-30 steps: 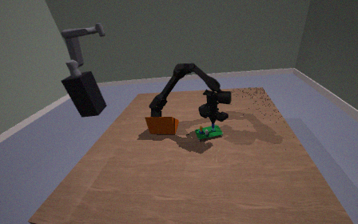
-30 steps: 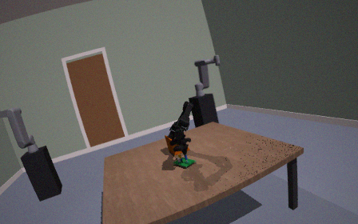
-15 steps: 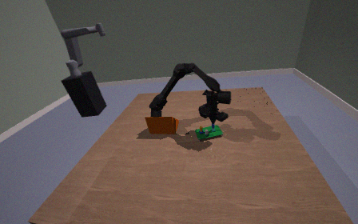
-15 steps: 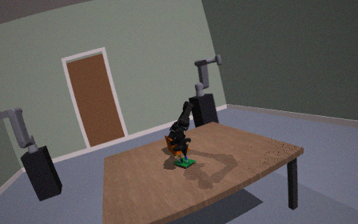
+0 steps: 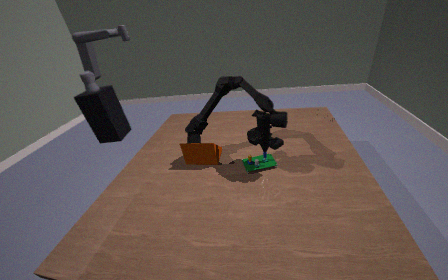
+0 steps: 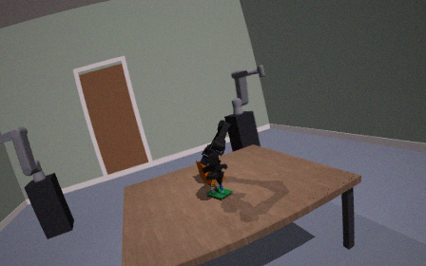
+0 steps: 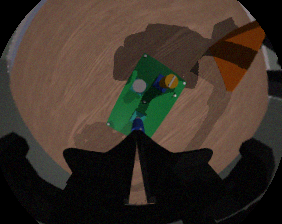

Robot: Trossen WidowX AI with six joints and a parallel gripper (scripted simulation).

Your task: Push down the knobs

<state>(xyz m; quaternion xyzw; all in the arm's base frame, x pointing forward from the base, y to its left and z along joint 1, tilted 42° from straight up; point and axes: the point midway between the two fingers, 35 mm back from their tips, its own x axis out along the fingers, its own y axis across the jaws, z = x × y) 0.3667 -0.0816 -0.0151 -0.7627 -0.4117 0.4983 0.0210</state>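
Now: gripper tip 1 cm above the blue knob.
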